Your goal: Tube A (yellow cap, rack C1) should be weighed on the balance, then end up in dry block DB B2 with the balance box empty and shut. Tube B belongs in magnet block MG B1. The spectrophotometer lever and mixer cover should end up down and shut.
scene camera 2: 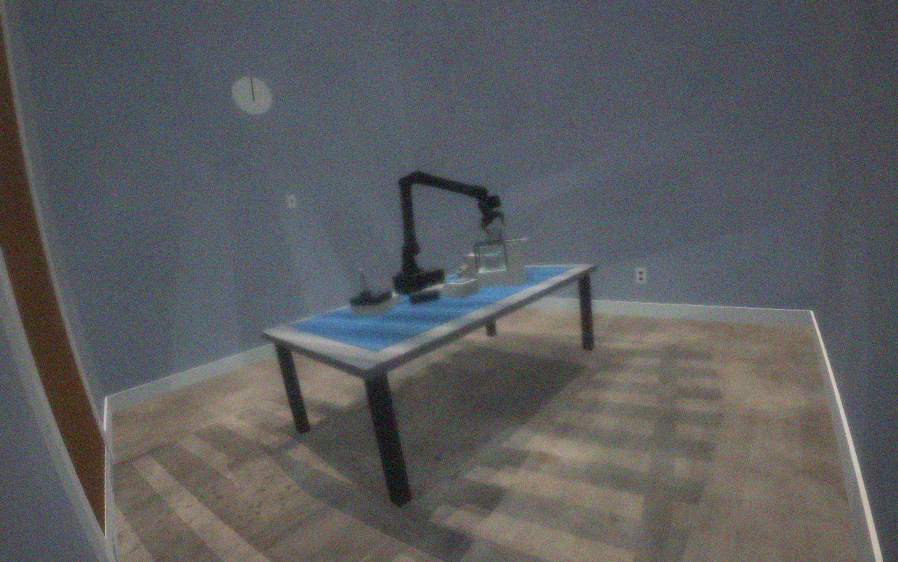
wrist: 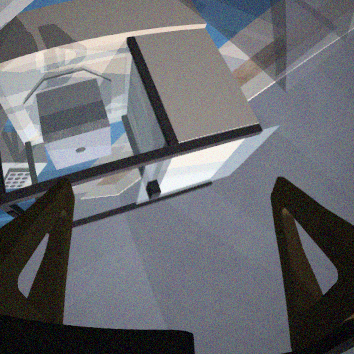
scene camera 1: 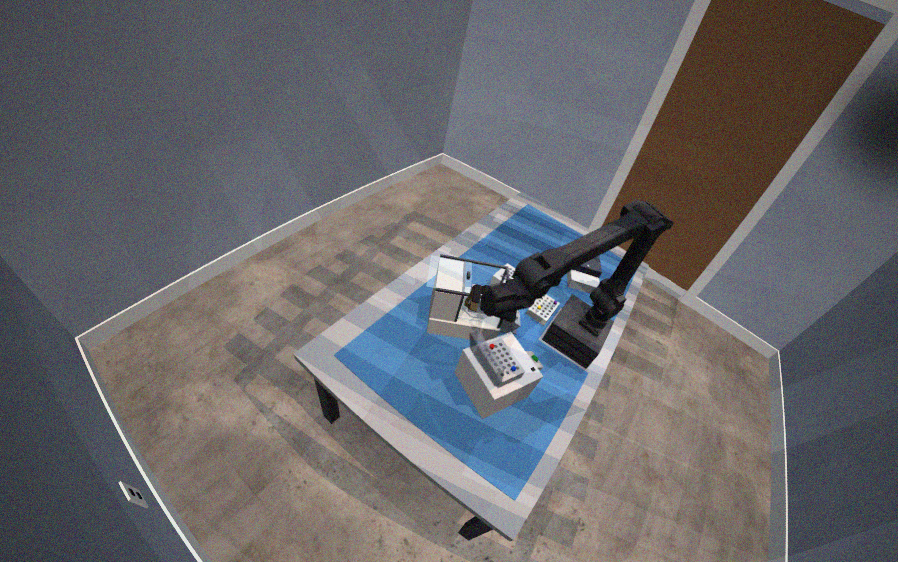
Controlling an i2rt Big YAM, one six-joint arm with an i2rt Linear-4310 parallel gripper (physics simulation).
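Note:
My gripper [scene camera 1: 471,299] [scene camera 2: 486,230] [wrist: 173,187] is open and empty, beside and above the balance [scene camera 1: 445,307] [scene camera 2: 516,261] [wrist: 200,85]. In the wrist view, a clear panel [wrist: 210,162] with a black handle [wrist: 153,188] extends past the balance's dark frame, between and beyond the fingertips. A grey block [wrist: 75,107] shows through the clear box. A yellow cap [scene camera 1: 539,307] sits in the small white rack [scene camera 1: 533,318] behind the wrist in scene camera 1. Tube B cannot be identified. A thin lever [scene camera 2: 361,278] stands upright on a device [scene camera 2: 372,304] at the table's near end.
A white box device [scene camera 1: 488,395] carries a block with a red cap [scene camera 1: 492,346] and a blue cap [scene camera 1: 513,368]; a dark translucent cover [scene camera 1: 481,341] stands at its side. The arm base [scene camera 1: 576,334] [scene camera 2: 417,281] is near the table edge. Another white device [scene camera 1: 583,280] stands beyond it.

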